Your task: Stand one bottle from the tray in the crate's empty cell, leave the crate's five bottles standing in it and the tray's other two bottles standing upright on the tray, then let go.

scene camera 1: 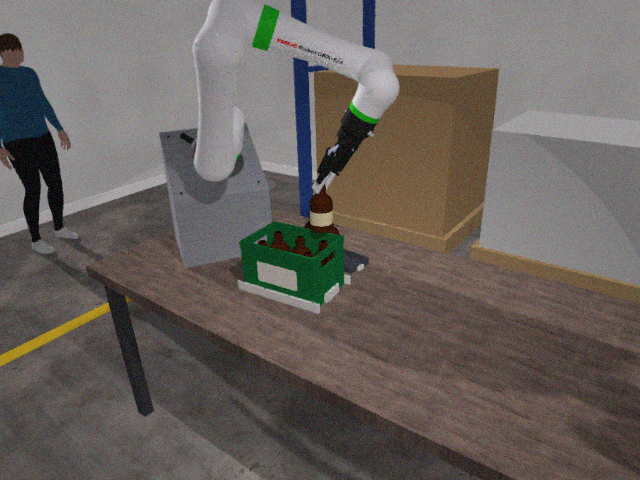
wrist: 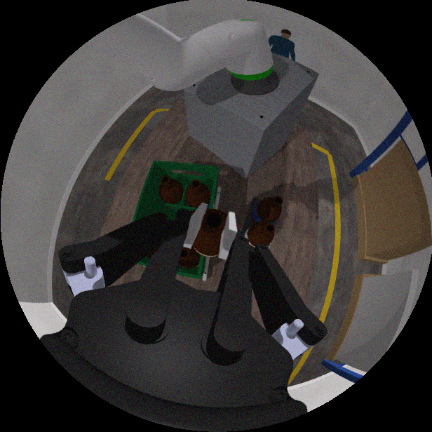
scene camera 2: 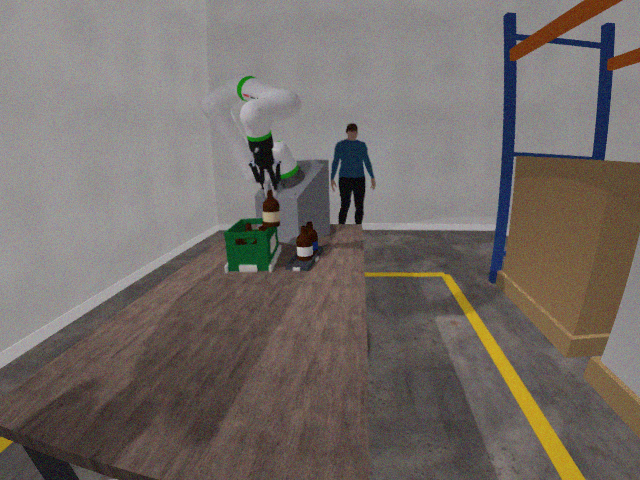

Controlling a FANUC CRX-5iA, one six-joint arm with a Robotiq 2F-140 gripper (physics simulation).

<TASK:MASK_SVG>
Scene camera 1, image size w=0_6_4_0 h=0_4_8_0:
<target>gripper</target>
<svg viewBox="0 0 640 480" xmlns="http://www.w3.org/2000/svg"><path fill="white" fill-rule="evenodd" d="M364 138L355 137L348 133L343 126L340 127L337 133L338 141L332 149L329 147L326 149L326 154L317 170L319 175L311 187L317 194L319 194L324 184L326 190L328 189L335 175L338 176L338 172L343 170Z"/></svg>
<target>cream-labelled bottle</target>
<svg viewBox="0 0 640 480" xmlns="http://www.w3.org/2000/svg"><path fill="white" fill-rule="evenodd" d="M325 184L319 194L316 193L310 200L310 230L316 233L327 233L333 230L333 202L331 197L326 194Z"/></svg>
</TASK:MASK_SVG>
